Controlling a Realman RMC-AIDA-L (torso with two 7-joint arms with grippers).
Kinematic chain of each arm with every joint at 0, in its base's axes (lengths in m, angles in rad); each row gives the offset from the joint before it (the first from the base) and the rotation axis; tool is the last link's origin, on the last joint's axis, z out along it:
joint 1: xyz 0 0 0.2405 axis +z
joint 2: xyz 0 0 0 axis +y
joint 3: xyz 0 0 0.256 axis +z
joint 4: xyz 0 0 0 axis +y
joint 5: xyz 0 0 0.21 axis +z
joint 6: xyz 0 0 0 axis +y
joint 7: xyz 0 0 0.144 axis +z
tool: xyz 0 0 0
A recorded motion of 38 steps. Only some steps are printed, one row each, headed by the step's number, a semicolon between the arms.
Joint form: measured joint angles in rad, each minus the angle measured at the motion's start. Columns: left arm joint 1, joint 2, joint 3, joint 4, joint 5, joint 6, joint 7; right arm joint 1, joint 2, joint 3, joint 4, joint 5, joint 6, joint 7.
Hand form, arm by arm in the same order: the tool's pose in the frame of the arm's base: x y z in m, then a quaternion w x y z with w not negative. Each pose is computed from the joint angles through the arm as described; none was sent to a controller.
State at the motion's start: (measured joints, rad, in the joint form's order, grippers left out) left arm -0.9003 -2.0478 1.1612 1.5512 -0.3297 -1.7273 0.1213; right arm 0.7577 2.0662 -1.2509 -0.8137 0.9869 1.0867 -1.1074
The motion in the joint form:
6: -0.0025 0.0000 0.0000 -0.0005 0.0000 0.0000 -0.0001; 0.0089 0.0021 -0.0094 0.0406 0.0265 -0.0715 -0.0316
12: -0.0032 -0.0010 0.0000 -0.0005 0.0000 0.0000 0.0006; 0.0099 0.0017 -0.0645 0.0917 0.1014 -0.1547 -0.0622
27: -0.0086 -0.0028 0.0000 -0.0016 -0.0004 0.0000 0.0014; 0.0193 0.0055 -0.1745 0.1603 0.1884 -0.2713 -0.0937
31: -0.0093 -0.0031 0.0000 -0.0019 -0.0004 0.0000 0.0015; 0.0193 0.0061 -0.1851 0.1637 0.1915 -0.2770 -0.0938
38: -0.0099 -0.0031 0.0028 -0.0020 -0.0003 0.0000 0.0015; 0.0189 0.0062 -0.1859 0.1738 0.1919 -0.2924 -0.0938
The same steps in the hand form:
6: -0.0784 0.4027 0.0873 0.34333 -0.83137 -0.42871 0.08457; 0.1790 0.4192 -0.0466 0.19551 -0.94964 0.24194 0.03776
12: -0.0780 0.4026 0.0870 0.34288 -0.83183 -0.42820 0.08448; 0.1819 0.4203 -0.0570 0.20651 -0.94627 0.24424 0.04757
27: -0.0759 0.4028 0.0861 0.34181 -0.83344 -0.42606 0.08377; 0.1859 0.4184 -0.0761 0.21785 -0.94533 0.23914 0.04123
31: -0.0756 0.4029 0.0860 0.34162 -0.83364 -0.42584 0.08373; 0.1865 0.4175 -0.0779 0.21718 -0.94584 0.23815 0.03884
38: -0.0752 0.4028 0.0855 0.34149 -0.83419 -0.42468 0.08460; 0.1896 0.4182 -0.0782 0.22278 -0.94367 0.24185 0.03701

